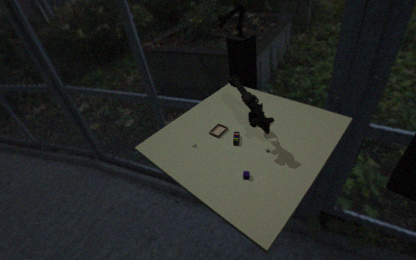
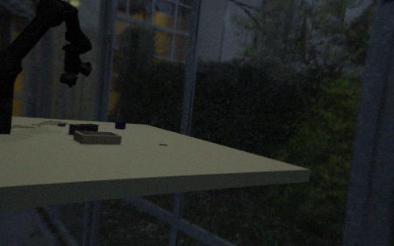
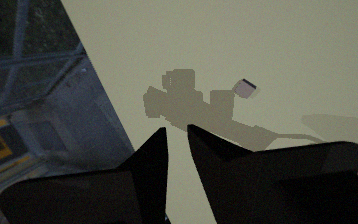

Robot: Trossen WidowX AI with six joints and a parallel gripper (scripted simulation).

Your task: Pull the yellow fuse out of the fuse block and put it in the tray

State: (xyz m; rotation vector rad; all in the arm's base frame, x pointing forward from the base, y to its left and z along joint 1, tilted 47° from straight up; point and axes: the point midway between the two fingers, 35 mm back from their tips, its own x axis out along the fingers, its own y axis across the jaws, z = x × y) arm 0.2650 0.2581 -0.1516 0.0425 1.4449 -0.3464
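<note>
Now: gripper tip 260 mm to the left of the yellow fuse, 170 mm above it and 40 mm short of it. The rest, counted from my gripper tip: blue fuse (270 mm to the right, 170 mm below, 20 mm ahead); then purple cube (260 mm ahead, 170 mm below, 10 mm to the left); then green fuse (250 mm to the right, 170 mm below, 50 mm ahead).
</note>
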